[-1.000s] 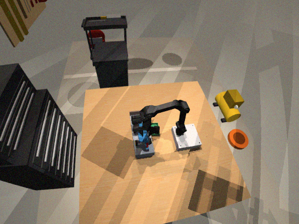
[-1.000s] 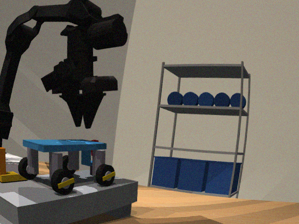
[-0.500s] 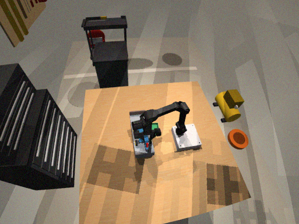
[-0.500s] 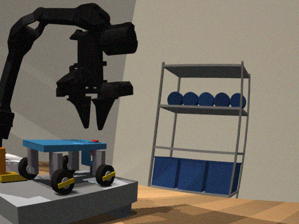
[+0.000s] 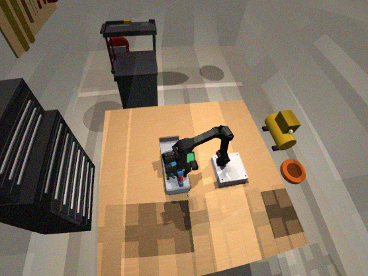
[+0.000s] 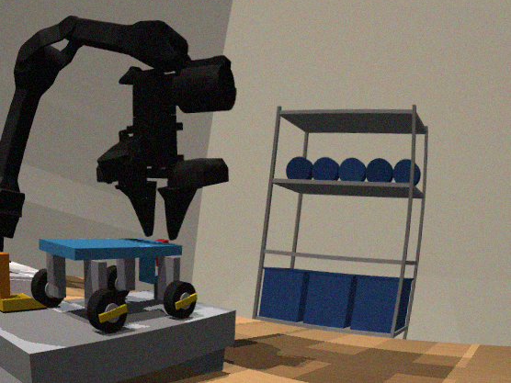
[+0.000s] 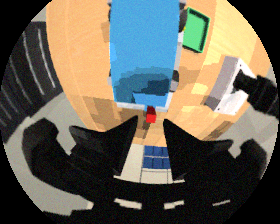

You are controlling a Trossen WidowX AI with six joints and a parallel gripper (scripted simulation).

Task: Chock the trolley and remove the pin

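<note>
My gripper tip is 4 cm above the red-headed stop pin and 1 cm to the right of it. Also, from my gripper tip: grey ramp: 12 cm below, 10 cm to the right, 4 cm ahead; then blue-topped trolley: 10 cm to the right, 6 cm below, 4 cm ahead; then yellow chock: 21 cm to the right, 9 cm below.
</note>
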